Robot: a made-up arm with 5 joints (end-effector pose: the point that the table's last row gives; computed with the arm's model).
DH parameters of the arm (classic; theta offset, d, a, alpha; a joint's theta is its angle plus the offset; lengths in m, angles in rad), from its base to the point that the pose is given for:
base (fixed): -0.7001 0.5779 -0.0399 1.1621
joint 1: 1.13 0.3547 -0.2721 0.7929
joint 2: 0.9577 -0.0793 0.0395 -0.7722
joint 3: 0 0.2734 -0.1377 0.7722
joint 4: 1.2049 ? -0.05 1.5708
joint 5: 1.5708 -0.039 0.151 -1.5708
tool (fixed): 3.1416 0 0 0
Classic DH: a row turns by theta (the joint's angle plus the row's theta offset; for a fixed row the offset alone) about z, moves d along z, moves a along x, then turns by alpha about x.
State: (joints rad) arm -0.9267 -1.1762 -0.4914 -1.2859 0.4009
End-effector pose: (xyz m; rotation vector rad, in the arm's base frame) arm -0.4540 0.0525 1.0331 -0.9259 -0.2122 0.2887
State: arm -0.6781 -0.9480 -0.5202 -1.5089 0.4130
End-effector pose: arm -0.5702 0.0826 0.9395 -1.0198 -0.4195 0.2742
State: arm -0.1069 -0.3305 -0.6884 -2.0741 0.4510
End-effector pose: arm -0.7365 0.0147 0.6105 -1.0938 -0.9571 0.3392
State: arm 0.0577 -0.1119 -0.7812 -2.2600 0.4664
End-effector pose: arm -0.7438 -0.0473 0.5066 -1.0649 -1.1299 0.4188
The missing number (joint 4, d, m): -0.4248
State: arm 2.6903 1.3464 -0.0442 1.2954 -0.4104
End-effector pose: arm 0.1534 -0.1213 0.8088 1.4652 0.3482 -1.1145
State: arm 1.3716 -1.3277 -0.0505 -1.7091 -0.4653
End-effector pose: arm -0.3374 -0.3769 0.3922 1.4575 1.3906 -1.5814
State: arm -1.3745 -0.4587 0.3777 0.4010 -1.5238
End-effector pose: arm -0.4914 0.3138 1.0034 1.9744 0.3128 -1.0298
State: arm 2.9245 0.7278 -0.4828 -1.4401 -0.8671
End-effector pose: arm 0.2411 -0.3692 0.9278 -0.8436 0.1108 0.4880
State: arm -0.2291 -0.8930 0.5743 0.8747 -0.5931
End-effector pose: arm -0.6435 -0.0549 0.4196 1.0974 0.7237 0.8846
